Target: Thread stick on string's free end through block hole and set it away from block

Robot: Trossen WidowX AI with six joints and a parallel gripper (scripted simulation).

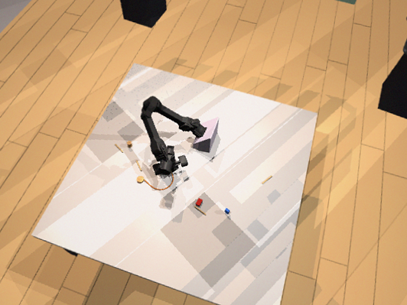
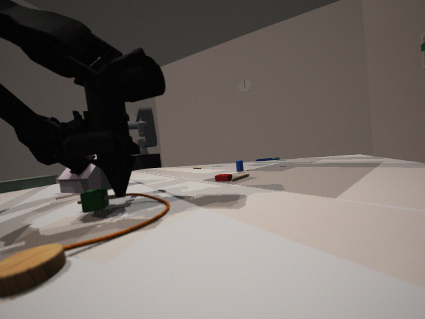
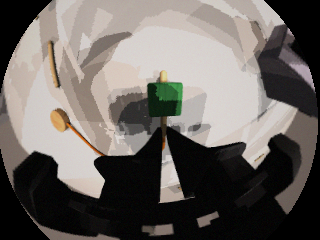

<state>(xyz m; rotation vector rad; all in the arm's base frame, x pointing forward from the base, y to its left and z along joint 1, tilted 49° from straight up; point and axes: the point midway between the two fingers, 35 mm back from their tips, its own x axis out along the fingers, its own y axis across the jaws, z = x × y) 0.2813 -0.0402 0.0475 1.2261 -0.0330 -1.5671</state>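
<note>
Now: the green block 30 mm behind my gripper tip and 30 mm to the right of it. Round my gripper tip: small wooden cylinder: 60 mm behind, 310 mm to the right; then round wooden button: 110 mm ahead, 140 mm to the right, 10 mm below; then red block: 100 mm ahead, 220 mm to the left, 10 mm below.
</note>
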